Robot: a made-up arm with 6 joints.
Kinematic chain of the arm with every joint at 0, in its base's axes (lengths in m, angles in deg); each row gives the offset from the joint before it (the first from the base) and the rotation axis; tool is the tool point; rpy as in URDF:
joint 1: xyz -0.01 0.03 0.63 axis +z
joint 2: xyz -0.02 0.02 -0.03 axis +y
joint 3: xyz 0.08 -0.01 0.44 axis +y
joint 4: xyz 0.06 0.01 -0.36 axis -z
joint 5: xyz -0.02 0 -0.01 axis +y
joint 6: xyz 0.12 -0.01 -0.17 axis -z
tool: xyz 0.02 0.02 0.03 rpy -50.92 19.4 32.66
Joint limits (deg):
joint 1: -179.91..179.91
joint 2: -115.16..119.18
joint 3: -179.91..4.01
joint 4: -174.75..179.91
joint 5: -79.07..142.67
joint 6: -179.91..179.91
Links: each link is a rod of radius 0.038 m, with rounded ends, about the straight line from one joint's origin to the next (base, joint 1, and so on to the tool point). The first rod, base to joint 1, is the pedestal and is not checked.
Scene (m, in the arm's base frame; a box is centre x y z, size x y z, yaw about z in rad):
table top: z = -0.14
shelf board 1: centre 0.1 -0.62 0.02 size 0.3 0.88 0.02 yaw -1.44
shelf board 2: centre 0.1 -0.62 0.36 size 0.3 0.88 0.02 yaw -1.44
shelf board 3: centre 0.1 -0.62 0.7 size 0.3 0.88 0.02 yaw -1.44
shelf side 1: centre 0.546 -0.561 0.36 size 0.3 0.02 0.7 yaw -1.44
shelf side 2: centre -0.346 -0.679 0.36 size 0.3 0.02 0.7 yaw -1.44
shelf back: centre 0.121 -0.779 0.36 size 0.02 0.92 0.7 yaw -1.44
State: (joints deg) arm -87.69 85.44 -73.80 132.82 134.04 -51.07
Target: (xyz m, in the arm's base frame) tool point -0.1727 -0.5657 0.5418
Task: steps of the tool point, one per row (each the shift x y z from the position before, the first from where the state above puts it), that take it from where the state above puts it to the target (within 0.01 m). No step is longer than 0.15 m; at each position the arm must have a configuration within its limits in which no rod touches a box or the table.
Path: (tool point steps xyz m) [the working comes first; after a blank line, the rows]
Joints at the target: -120.37 47.10 -54.73 129.15 142.67 -55.81
Straight joint move there: touches shelf board 2.

1: -0.0919 0.0453 -0.0259
2: -0.0679 0.0585 -0.0120
3: -0.0447 0.0619 0.0019
4: -0.0257 0.0576 0.0150
5: -0.0133 0.0490 0.0265
6: -0.0570 -0.0409 0.0574
7: -0.0408 -0.0347 0.0705
8: -0.0242 -0.0252 0.0792
9: -0.0081 -0.0132 0.0833
10: 0.0061 0.0008 0.0826
11: -0.0060 -0.0663 -0.0060
12: 0.0088 -0.0686 0.0001
13: 0.0238 -0.0674 0.0059

